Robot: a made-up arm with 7 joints.
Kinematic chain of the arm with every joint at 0, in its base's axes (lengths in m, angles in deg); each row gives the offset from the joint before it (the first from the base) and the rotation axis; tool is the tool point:
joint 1: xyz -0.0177 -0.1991 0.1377 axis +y
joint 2: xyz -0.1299 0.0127 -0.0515 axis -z
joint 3: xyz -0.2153 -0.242 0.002 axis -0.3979 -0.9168 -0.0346
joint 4: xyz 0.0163 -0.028 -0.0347 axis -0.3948 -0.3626 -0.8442
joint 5: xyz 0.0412 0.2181 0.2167 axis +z
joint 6: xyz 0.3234 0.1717 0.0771 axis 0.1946 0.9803 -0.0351
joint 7: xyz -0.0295 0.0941 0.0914 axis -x
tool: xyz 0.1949 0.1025 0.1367
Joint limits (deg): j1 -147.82..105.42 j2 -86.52..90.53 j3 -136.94..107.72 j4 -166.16..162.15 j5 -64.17..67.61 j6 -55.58..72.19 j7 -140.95..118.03
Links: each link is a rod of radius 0.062 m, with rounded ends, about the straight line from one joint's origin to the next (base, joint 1, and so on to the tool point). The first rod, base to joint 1, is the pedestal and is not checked.
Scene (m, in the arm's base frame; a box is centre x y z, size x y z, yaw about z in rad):
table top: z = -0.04
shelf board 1: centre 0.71 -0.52 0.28 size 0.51 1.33 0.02 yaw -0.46
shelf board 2: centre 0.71 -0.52 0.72 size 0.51 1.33 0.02 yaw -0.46
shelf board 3: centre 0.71 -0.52 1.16 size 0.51 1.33 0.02 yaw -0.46
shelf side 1: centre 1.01 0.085 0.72 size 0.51 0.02 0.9 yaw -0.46
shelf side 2: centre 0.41 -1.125 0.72 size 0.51 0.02 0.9 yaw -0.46
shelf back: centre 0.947 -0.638 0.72 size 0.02 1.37 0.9 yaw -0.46
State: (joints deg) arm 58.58 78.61 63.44 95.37 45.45 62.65 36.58
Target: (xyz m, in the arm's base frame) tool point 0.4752 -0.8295 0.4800
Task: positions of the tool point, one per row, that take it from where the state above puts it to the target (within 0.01 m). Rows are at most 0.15 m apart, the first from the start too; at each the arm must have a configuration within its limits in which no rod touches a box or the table.
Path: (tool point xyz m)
1: 0.6167 -0.4455 0.5634
2: 0.5891 -0.5782 0.5506
3: 0.5423 -0.7088 0.5205
4: 0.4752 -0.8295 0.4800

